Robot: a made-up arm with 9 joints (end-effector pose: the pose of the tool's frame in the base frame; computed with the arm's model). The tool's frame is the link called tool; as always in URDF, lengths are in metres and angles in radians.
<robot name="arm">
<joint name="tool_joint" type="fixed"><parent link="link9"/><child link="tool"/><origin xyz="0.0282 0.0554 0.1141" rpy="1.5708 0 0"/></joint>
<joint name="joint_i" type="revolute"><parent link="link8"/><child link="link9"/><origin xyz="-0.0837 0.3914 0.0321" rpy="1.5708 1.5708 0"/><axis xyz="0 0 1"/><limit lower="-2.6" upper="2.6"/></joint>
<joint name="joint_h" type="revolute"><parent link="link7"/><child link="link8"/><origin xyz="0.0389 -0.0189 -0.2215" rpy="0 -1.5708 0"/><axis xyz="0 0 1"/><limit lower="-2.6" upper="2.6"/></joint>
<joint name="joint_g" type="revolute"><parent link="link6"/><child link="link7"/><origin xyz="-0.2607 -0.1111 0.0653" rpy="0 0 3.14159"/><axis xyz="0 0 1"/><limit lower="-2.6" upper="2.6"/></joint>
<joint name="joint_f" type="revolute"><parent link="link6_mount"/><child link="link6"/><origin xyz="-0.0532 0.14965 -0.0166" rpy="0 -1.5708 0"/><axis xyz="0 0 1"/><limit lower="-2.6" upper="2.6"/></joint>
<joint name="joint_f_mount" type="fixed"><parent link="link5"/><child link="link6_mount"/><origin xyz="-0.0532 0.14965 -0.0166" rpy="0 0 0"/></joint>
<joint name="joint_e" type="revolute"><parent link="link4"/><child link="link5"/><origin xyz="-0.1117 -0.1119 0.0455" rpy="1.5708 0 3.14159"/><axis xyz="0 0 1"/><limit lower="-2.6" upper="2.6"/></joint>
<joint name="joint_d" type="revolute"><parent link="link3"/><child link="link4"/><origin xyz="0.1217 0.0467 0.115" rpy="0 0 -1.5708"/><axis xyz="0 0 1"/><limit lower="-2.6" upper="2.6"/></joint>
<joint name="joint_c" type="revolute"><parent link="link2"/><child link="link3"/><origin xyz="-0.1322 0.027 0.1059" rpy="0 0 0"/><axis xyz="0 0 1"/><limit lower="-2.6" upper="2.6"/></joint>
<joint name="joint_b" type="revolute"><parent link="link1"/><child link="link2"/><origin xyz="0.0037 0.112 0.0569" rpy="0 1.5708 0"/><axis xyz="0 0 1"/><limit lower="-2.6" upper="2.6"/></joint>
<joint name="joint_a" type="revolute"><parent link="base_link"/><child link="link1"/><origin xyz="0 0 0.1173" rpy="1.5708 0 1.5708"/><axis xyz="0 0 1"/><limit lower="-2.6" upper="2.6"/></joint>
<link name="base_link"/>
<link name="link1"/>
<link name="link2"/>
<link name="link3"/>
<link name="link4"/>
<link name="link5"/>
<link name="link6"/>
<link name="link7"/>
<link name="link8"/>
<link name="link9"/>
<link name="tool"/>
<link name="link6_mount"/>
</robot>
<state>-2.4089 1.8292 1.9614 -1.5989 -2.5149 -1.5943 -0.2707 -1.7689 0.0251</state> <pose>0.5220 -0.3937 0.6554 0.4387 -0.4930 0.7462</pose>
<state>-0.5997 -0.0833 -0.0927 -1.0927 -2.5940 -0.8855 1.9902 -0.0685 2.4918</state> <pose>-0.0690 0.1136 0.4730 0.1725 -2.1564 -1.8535</pose>
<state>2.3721 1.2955 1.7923 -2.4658 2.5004 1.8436 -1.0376 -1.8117 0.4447</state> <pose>0.3885 -0.1145 0.0600 1.6991 -0.3829 0.5502</pose>
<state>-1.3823 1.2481 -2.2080 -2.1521 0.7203 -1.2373 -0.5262 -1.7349 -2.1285</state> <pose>-0.3679 0.4697 -0.3320 0.6012 -1.4424 2.7185</pose>
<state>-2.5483 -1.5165 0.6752 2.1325 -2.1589 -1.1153 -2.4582 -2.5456 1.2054</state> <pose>0.4699 -0.2747 0.1282 -0.2654 -2.8287 -0.2539</pose>
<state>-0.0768 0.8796 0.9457 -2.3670 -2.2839 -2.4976 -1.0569 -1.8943 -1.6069</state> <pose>-0.1525 0.1696 0.7854 -0.9975 0.4249 -2.7227</pose>
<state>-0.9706 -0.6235 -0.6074 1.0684 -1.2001 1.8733 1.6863 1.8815 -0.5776</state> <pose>-0.1212 0.2148 0.2875 -0.0714 2.3982 -1.4021</pose>
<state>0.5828 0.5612 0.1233 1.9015 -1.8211 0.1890 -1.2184 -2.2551 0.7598</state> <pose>0.1240 0.4665 0.1177 -2.1163 0.7711 1.1175</pose>
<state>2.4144 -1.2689 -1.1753 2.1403 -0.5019 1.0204 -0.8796 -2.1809 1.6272</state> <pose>0.2817 -0.4982 0.3201 -0.9955 1.6773 -0.8945</pose>
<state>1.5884 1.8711 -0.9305 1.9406 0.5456 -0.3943 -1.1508 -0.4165 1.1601</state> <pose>-0.6565 0.0164 0.5927 0.2669 -0.0876 -1.4642</pose>
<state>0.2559 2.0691 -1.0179 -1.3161 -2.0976 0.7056 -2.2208 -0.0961 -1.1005</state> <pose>0.4810 0.0243 0.5294 -2.0152 1.8503 0.0221</pose>
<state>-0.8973 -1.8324 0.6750 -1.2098 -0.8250 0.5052 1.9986 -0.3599 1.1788</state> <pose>-0.4603 0.3377 -0.2317 1.4297 0.4197 0.6870</pose>
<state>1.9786 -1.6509 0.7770 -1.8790 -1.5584 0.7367 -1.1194 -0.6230 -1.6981</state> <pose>-0.4531 -0.4907 0.2139 -0.1725 1.4392 -0.1408</pose>
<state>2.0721 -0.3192 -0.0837 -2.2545 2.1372 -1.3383 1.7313 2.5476 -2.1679</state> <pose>-0.0836 -0.7865 -0.4170 0.2931 1.1138 0.3940</pose>
